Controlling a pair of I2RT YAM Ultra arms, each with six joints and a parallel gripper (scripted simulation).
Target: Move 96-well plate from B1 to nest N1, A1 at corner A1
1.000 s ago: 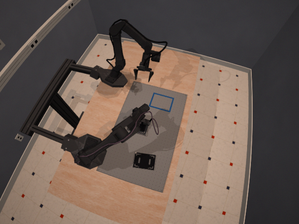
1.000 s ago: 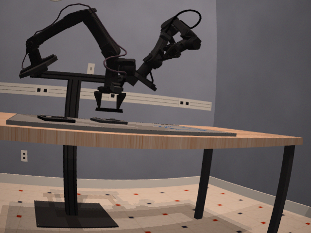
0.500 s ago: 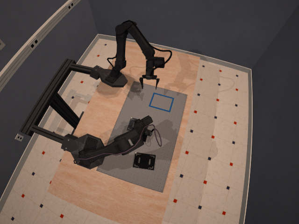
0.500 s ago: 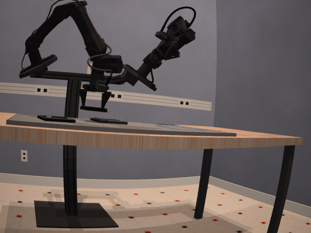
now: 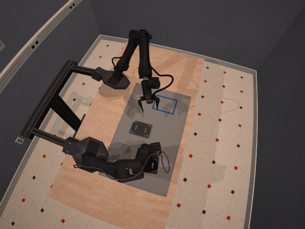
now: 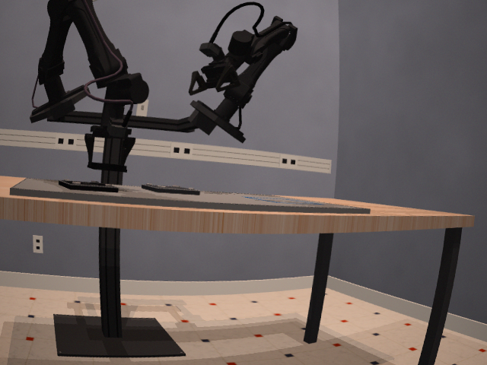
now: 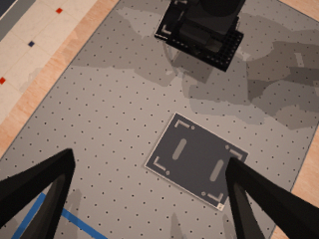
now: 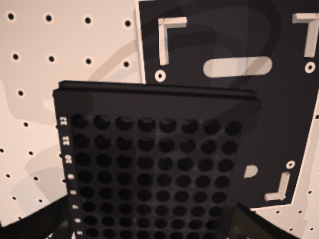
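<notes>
Right now my right hand is 60 mm to the left of the black plate nest, 50 mm above it and 30 mm short of it. From my right hand the other things lie so: 96-well plate (right at my right hand); then A1 label (50 mm below, 50 mm behind, 10 mm to the right).
</notes>
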